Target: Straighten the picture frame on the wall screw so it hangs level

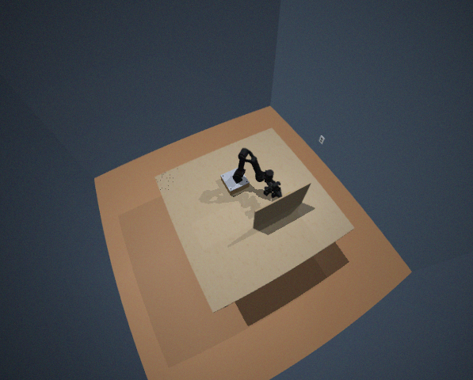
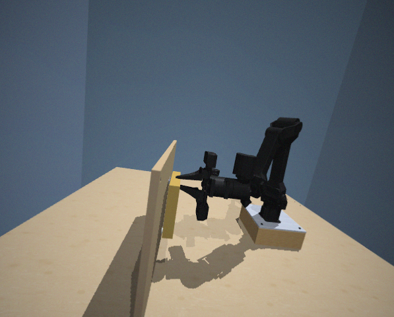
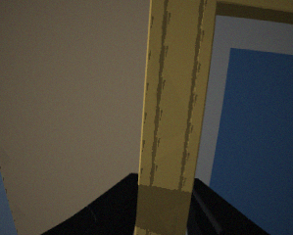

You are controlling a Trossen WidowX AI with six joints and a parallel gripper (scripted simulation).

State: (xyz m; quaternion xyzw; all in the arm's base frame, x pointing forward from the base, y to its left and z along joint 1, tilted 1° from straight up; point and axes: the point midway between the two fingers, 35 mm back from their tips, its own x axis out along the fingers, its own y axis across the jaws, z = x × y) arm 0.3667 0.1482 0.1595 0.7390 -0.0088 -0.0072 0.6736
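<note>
Now: gripper tip 10 mm short of the picture frame and 50 mm above it. Also, from my gripper tip: wooden wall panel 20 mm ahead, 10 mm to the right, 70 mm below.
</note>
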